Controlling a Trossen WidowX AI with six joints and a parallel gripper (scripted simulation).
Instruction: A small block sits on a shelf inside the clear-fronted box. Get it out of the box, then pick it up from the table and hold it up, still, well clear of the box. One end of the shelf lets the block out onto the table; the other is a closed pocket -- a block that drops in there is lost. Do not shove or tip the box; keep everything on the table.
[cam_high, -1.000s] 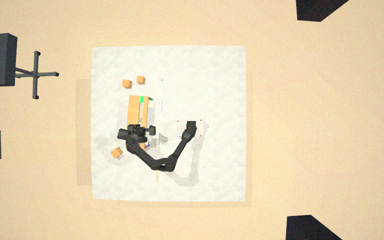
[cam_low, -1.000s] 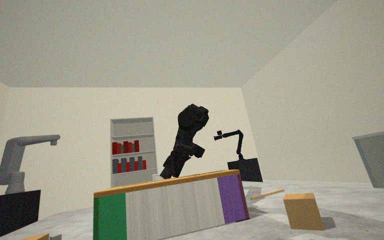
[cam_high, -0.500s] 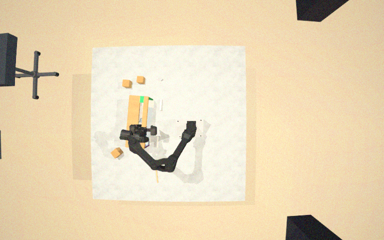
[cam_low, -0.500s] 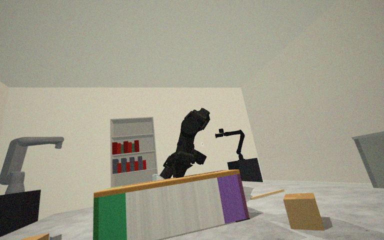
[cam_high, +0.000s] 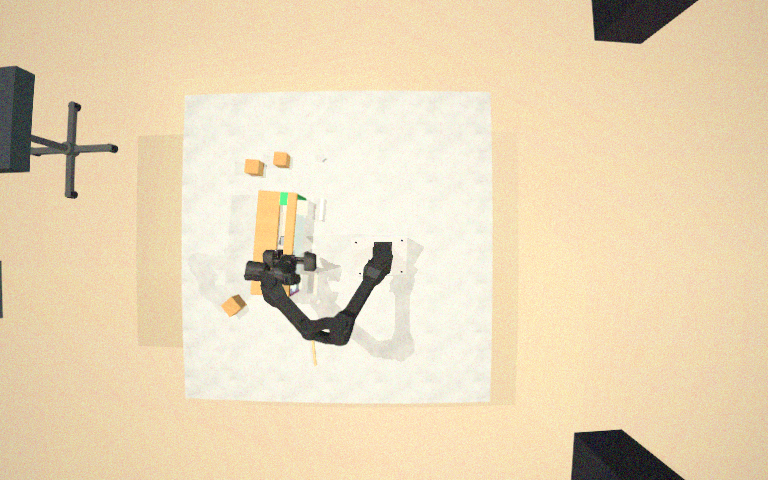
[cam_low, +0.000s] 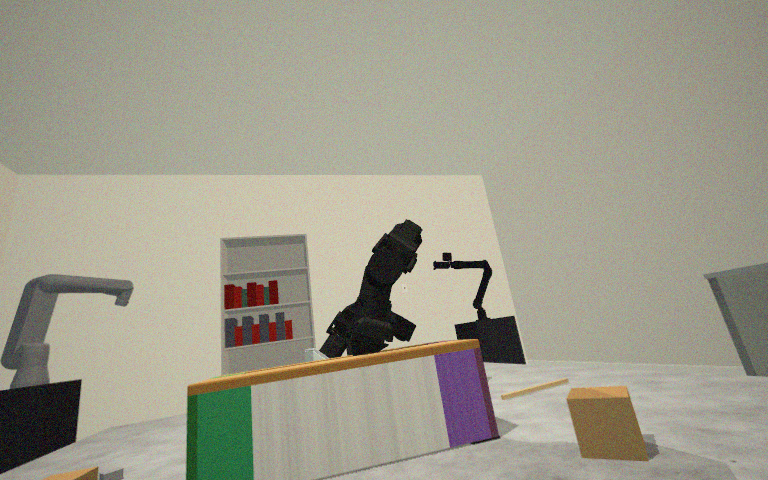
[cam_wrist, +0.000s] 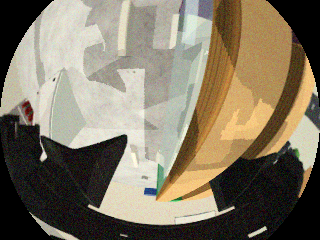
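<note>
The grey block is 5 cm ahead of my gripper tip and 4 cm to the right of it. The rest, counted from my gripper tip: orange cube 28 cm ahead, 22 cm to the left, 6 cm below; then thin wooden stick 4 cm behind, 38 cm to the left, 8 cm below.
</note>
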